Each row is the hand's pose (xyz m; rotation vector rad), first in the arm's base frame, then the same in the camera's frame.
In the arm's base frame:
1: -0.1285 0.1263 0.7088 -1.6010 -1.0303 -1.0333
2: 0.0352 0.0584 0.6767 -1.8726 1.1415 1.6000
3: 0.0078 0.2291 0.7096 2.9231 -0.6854 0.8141
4: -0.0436 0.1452 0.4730 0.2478 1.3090 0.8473
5: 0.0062 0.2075 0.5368 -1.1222 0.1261 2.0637
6: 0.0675 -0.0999 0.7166 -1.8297 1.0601 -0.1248
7: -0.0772 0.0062 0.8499 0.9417 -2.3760 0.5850
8: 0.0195 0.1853 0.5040 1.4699 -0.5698 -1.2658
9: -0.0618 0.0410 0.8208 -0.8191 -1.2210 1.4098
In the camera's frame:
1: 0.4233 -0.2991 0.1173 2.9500 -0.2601 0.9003
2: 0.3800 -0.4712 0.1480 -0.4194 2.5814 0.8788
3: 0.5170 -0.4239 0.0482 1.4040 -1.5323 0.0333
4: 0.2843 -0.4128 -0.0586 0.7138 1.4526 -0.8373
5: 0.3804 -0.4476 -0.0571 -0.4602 1.4739 0.9832
6: 0.3035 -0.5123 0.2900 1.3158 -2.6630 0.8706
7: 0.4474 -0.3418 0.3032 -0.7114 -1.5894 0.4098
8: 0.3441 -0.4672 -0.0638 -0.0073 -1.5161 -2.0361
9: 0.4536 -0.3577 0.2584 -1.2357 0.3402 0.7325

